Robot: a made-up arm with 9 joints. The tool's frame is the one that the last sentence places. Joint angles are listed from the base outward.
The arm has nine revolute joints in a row. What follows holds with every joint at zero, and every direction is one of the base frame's. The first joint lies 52.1 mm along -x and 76.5 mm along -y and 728.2 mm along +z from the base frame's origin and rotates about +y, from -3.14 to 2.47 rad. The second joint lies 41.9 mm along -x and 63.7 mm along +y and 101.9 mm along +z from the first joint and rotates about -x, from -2.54 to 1.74 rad. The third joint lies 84 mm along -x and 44.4 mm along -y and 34.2 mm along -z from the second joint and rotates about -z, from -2.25 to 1.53 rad. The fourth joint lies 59.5 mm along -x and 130.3 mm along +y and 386.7 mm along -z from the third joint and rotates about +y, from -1.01 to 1.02 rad. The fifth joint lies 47.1 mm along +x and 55.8 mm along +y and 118.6 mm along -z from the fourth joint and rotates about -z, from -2.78 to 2.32 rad. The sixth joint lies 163.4 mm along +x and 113.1 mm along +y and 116.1 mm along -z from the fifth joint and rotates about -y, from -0.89 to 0.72 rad. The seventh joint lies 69.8 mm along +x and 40.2 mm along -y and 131.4 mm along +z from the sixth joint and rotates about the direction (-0.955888, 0.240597, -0.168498), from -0.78 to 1.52 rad. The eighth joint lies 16.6 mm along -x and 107.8 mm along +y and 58.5 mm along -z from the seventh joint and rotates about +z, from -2.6 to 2.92 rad. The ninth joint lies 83.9 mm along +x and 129.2 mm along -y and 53.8 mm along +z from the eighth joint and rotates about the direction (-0.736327, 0.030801, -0.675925), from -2.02 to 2.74 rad. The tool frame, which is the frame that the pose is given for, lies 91 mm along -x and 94.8 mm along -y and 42.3 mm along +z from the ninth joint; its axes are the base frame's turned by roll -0.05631, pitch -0.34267 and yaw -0.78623 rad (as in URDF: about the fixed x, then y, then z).
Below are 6 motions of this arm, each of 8 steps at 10 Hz.
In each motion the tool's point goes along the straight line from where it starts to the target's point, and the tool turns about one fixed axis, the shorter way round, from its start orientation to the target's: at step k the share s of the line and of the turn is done. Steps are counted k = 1, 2, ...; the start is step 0. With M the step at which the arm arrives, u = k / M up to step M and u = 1 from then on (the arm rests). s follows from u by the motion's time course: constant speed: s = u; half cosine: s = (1 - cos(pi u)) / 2; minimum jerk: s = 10 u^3 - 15 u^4 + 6 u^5.
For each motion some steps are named. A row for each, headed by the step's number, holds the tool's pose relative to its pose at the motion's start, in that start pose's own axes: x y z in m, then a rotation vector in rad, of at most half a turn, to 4 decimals.
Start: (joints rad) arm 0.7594 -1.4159 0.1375 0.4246 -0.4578 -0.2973 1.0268 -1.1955 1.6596
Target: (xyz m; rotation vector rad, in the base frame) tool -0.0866 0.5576 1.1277 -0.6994 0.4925 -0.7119
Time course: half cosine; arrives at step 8
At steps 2, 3, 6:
2: -0.0189 0.0086 -0.0416 0.2103 0.0575 0.0909
3: -0.0398 0.0181 -0.0876 0.4433 0.1212 0.1916
6: -0.1101 0.0501 -0.2422 1.2258 0.3353 0.5298

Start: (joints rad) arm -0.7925 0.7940 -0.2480 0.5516 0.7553 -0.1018 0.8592 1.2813 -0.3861
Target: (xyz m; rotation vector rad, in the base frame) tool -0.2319 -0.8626 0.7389 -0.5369 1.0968 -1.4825
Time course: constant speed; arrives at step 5
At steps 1, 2, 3, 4, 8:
1: -0.0477 -0.0992 -0.0608 0.0069 0.1926 -0.0747
2: -0.0954 -0.1983 -0.1216 0.0138 0.3852 -0.1495
3: -0.1430 -0.2975 -0.1823 0.0207 0.5778 -0.2242
4: -0.1907 -0.3966 -0.2431 0.0276 0.7704 -0.2990
8: -0.2384 -0.4958 -0.3039 0.0345 0.9630 -0.3737

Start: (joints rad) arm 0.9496 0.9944 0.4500 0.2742 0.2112 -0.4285 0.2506 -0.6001 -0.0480
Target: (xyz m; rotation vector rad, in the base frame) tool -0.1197 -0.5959 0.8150 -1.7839 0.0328 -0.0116
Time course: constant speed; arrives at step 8
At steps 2, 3, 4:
2: 0.0654 0.0028 -0.0490 0.1520 -0.1492 0.1309
3: 0.0981 0.0042 -0.0735 0.2281 -0.2238 0.1964
4: 0.1308 0.0057 -0.0980 0.3041 -0.2983 0.2618

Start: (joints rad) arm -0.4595 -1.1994 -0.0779 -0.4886 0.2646 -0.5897 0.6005 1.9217 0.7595
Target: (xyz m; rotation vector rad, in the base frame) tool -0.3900 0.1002 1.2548 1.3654 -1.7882 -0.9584
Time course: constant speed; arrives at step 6
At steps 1, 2, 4, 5, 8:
1: -0.0015 0.0144 0.1159 -0.0042 -0.2047 -0.1582
2: -0.0029 0.0289 0.2318 -0.0084 -0.4094 -0.3163
4: -0.0059 0.0578 0.4637 -0.0169 -0.8188 -0.6326
5: -0.0074 0.0722 0.5796 -0.0211 -1.0235 -0.7908
8: -0.0088 0.0866 0.6955 -0.0253 -1.2282 -0.9489

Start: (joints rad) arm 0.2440 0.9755 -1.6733 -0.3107 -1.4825 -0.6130 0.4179 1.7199 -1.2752
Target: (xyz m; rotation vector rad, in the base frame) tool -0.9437 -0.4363 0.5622 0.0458 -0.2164 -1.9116
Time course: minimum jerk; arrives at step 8
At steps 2, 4, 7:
2: -0.0476 0.0033 0.0015 -0.1061 -0.0303 -0.0762
4: -0.2297 0.0160 0.0070 -0.5126 -0.1465 -0.3681
7: -0.4520 0.0315 0.0139 -1.0087 -0.2883 -0.7244

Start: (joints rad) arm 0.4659 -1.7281 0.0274 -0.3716 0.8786 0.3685 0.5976 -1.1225 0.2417
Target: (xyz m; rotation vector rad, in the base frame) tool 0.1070 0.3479 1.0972 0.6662 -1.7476 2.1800
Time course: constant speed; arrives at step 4
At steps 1, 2, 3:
1: 0.0142 0.0092 0.0094 0.0321 0.0930 0.0223
2: 0.0283 0.0184 0.0188 0.0642 0.1861 0.0445
3: 0.0425 0.0276 0.0281 0.0963 0.2791 0.0668

